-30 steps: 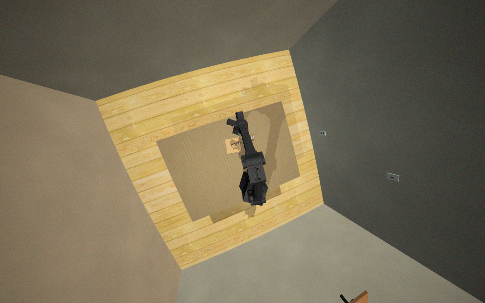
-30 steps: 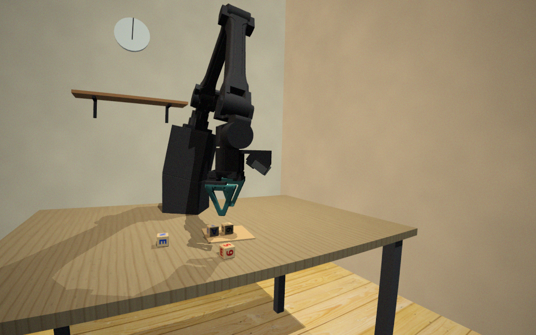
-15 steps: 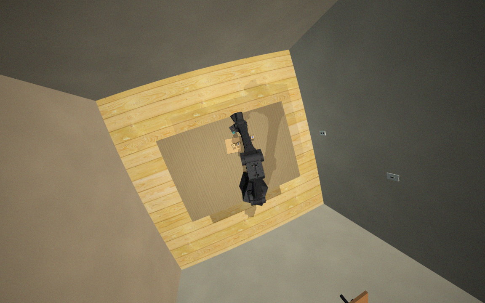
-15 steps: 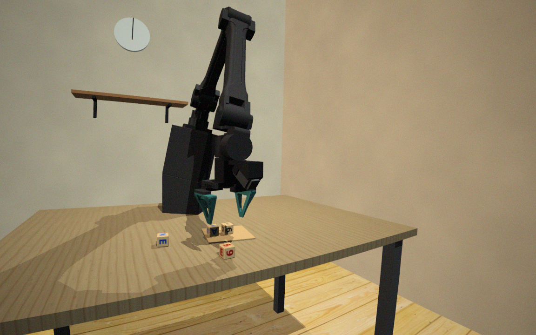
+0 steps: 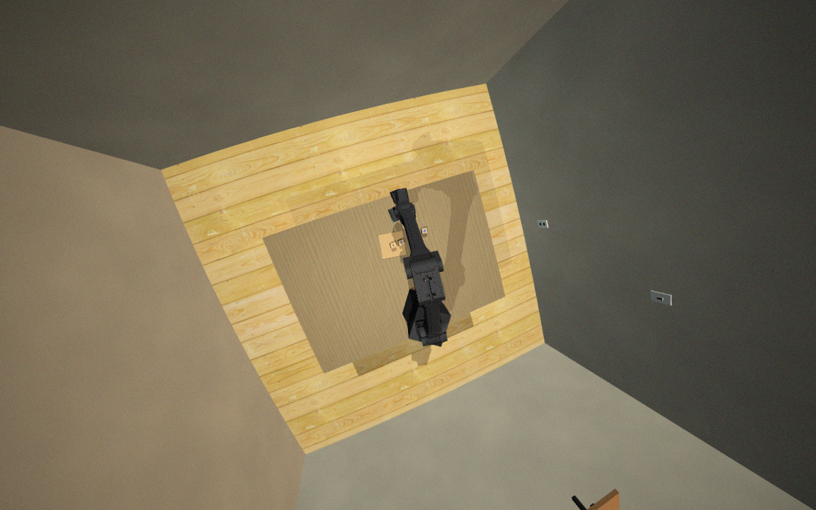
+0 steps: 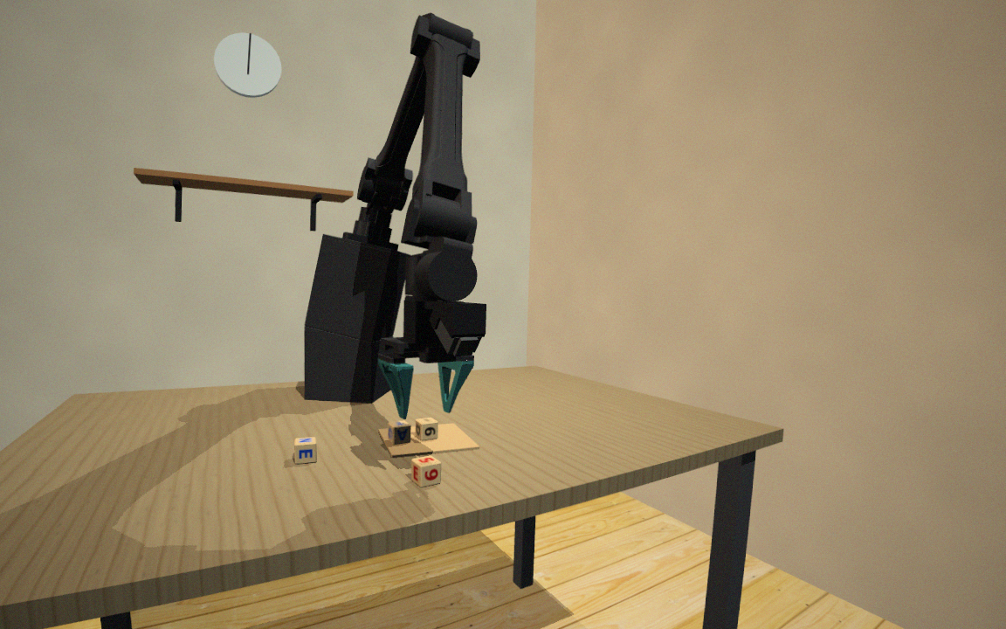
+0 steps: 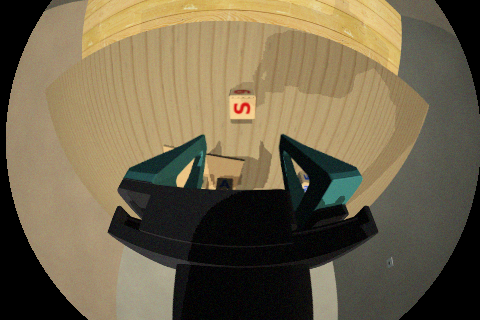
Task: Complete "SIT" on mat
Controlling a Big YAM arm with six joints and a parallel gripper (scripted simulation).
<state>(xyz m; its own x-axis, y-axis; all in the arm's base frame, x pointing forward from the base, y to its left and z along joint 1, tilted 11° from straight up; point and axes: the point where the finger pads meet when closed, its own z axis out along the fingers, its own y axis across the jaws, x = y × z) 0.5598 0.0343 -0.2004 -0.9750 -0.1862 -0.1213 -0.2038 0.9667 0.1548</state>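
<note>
Now: the letter block 8 cm below my hand. The rest, counted from my hand: tan mat 17 cm behind, 5 cm to the left, 10 cm below.
</note>
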